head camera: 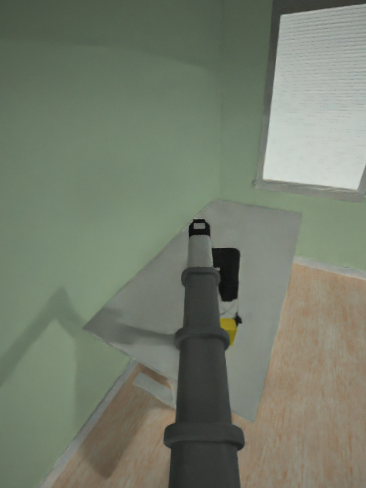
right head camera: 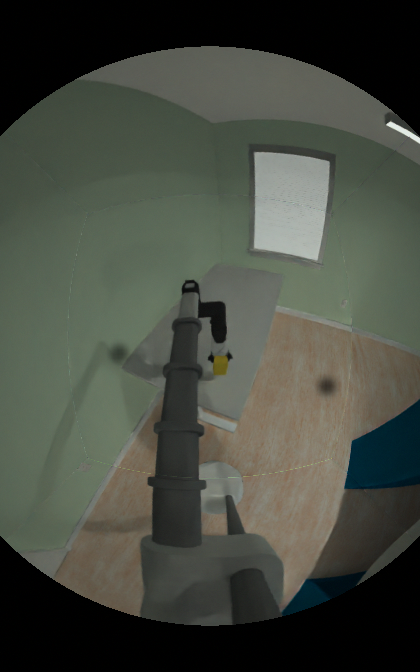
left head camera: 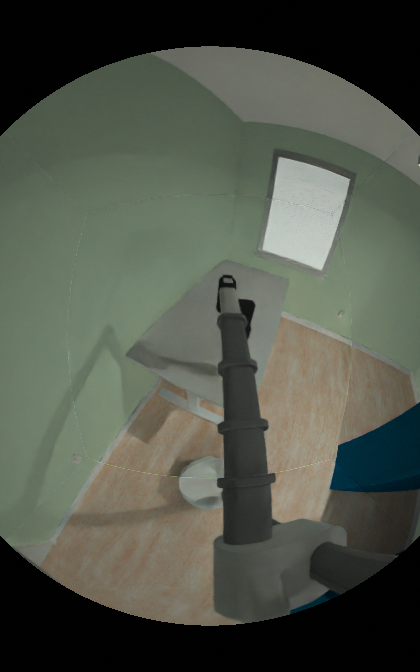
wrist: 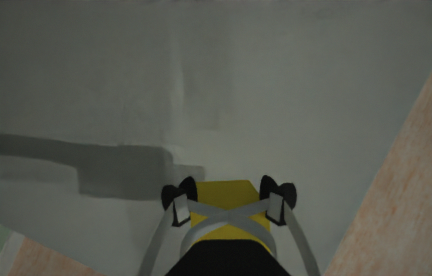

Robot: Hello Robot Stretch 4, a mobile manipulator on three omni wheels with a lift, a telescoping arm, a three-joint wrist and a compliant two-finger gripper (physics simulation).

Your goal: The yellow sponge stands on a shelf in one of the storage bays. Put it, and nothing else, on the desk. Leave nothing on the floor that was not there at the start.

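Frame: origin at the robot's base, x down, y right, z back, level; metres.
Seen in the pictures: gripper, fingertip midpoint: [head camera: 225, 325] [wrist: 227, 191].
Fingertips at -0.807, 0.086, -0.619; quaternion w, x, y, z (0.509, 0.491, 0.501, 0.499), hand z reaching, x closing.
A point is followed by its place in that frame, as x, y, z.
The yellow sponge [head camera: 229, 330] {-0.844, 0.094, -0.571} [right head camera: 220, 365] [wrist: 227, 192] {-0.801, 0.086, -0.616} is between the two dark fingertips of my gripper [right head camera: 220, 357] [wrist: 227, 191] {-0.807, 0.086, -0.619}, which is shut on it. The gripper points downward, and the sponge is over the near part of the grey desk [head camera: 265, 280] {-0.693, 0.336, -0.972} [left head camera: 185, 325] [right head camera: 250, 320] [wrist: 310, 100] {-0.693, 0.196, -0.712}. In the wrist view the desk top fills most of the picture beyond the sponge, with a shadow to the left. The gap between sponge and desk cannot be judged exactly. In the left head view the arm hides the sponge and fingertips.
Green walls meet in a corner behind the desk, with a window [head camera: 320, 100] {-1.459, 0.912, -2.025} [left head camera: 306, 215] [right head camera: 291, 205] to the right. A round white object [left head camera: 202, 482] [right head camera: 220, 487] is on the floor before the desk. Blue panels [left head camera: 380, 455] [right head camera: 390, 452] stand at the right.
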